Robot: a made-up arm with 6 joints. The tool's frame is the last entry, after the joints. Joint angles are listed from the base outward. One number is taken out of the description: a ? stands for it. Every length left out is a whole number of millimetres.
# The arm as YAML. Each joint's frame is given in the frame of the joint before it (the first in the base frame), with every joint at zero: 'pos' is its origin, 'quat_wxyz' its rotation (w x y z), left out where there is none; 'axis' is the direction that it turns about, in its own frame. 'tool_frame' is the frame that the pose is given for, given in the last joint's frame.
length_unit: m
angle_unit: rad
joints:
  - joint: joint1
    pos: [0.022, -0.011, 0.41]
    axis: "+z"
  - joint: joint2
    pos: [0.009, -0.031, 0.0]
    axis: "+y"
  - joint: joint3
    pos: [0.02, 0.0, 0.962]
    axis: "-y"
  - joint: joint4
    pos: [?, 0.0, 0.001]
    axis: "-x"
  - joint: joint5
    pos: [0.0, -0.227, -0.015]
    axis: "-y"
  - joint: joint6
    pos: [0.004, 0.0, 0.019]
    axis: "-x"
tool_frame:
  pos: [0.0, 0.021, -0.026]
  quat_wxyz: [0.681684, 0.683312, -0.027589, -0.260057]
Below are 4 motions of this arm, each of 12 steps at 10 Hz.
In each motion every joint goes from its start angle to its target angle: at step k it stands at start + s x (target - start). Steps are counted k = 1, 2, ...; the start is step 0. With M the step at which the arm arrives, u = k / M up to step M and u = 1 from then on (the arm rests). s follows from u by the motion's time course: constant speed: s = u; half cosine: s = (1 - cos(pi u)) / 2; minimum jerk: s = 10 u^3 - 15 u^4 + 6 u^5.
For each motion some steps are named. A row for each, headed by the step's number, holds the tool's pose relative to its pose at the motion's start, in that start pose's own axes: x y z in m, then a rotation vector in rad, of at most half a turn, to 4 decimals.
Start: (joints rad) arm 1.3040 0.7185 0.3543 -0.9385 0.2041 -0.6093
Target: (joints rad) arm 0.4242 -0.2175 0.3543 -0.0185 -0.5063 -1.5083
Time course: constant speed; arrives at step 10
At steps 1, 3, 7, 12:
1: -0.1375 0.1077 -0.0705 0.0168 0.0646 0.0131
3: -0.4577 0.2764 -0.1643 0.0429 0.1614 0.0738
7: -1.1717 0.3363 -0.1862 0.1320 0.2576 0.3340
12: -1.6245 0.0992 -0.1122 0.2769 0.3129 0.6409

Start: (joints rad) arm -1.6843 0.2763 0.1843 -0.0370 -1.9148 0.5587
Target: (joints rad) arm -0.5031 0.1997 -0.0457 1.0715 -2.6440 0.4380
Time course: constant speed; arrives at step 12
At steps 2, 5, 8, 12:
2: -0.1252 0.0893 -0.1342 -0.1197 -0.1911 -0.2115
5: -0.2821 0.1810 -0.3939 -0.2030 -0.5232 -0.4978
8: -0.3812 0.2063 -0.7063 -0.1601 -0.8899 -0.7179
12: -0.3918 0.1182 -1.1463 0.0953 -1.3738 -0.8464

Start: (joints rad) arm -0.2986 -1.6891 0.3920 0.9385 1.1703 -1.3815
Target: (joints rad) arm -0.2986 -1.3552 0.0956 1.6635 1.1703 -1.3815
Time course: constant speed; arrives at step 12
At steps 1, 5, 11, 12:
1: 0.0231 -0.0422 0.0239 -0.0111 -0.0149 -0.0779
5: 0.1015 -0.2278 0.1090 -0.0499 -0.0434 -0.3941
11: 0.1649 -0.5465 0.1956 -0.0913 0.0101 -0.8687
12: 0.1680 -0.6026 0.2043 -0.0962 0.0306 -0.9461

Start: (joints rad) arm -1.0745 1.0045 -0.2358 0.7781 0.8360 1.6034
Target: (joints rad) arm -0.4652 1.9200 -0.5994 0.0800 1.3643 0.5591
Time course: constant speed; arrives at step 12
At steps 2, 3, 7, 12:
2: -0.0412 0.1878 -0.1536 0.2772 0.1615 -0.0388
3: -0.0797 0.2773 -0.2179 0.3965 0.2538 -0.0673
7: -0.3228 0.5640 -0.3892 0.7273 0.6535 -0.2529
12: -0.6974 0.7007 -0.4261 0.8044 1.0563 -0.6268

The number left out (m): 0.738
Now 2 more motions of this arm.
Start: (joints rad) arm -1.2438 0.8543 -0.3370 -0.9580 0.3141 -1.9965
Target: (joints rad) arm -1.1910 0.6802 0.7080 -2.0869 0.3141 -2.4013
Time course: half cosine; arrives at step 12
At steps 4, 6, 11, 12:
4: 0.0699 -0.1735 0.0098 0.2829 0.1588 -0.3735
6: 0.0981 -0.3841 0.0354 0.6004 0.2094 -0.7546
11: -0.0342 -0.8415 0.1346 1.2835 -0.0369 -1.4013
12: -0.0443 -0.8571 0.1393 1.3084 -0.0546 -1.4194

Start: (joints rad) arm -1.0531 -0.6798 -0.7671 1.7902 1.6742 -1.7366
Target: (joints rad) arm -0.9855 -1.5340 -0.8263 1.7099 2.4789 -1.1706
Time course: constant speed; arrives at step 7
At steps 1, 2, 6, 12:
1: -0.0271 -0.0305 -0.0989 -0.2067 0.0304 0.0647
2: -0.0476 -0.0713 -0.1940 -0.4147 0.0623 0.1253
6: -0.0633 -0.3194 -0.5165 -1.2457 0.2278 0.3129
12: -0.0509 -0.3977 -0.5782 -1.4488 0.2845 0.3416

